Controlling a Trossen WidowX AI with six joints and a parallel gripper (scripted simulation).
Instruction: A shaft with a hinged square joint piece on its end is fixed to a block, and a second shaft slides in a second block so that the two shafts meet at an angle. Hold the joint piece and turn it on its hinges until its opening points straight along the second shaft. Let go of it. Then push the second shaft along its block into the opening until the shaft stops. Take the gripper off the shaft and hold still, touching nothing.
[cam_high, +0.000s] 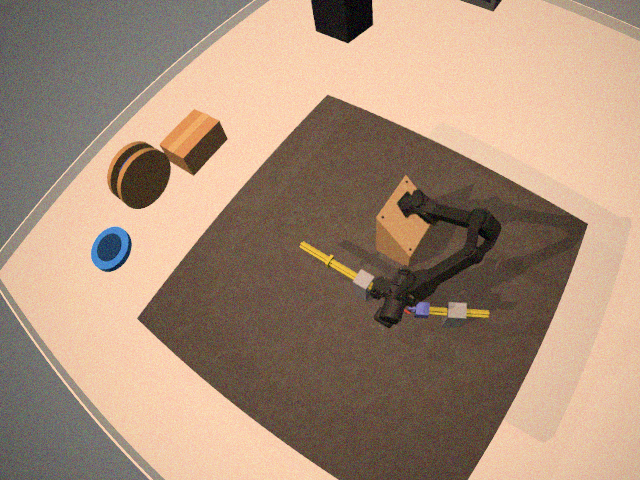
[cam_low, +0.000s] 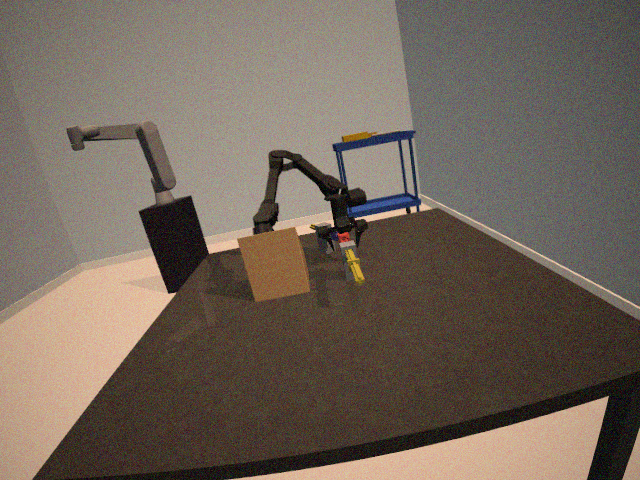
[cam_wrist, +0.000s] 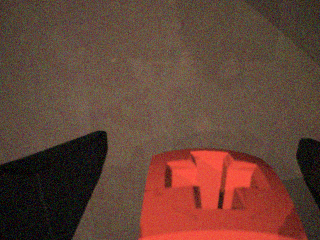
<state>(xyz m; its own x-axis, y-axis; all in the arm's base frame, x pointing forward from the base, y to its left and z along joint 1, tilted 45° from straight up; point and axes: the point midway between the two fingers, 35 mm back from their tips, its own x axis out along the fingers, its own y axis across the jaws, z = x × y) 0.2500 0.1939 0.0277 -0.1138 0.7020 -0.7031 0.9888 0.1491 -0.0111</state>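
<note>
My gripper tip is 2 cm to the right of the red joint piece and 4 cm below it.
</note>
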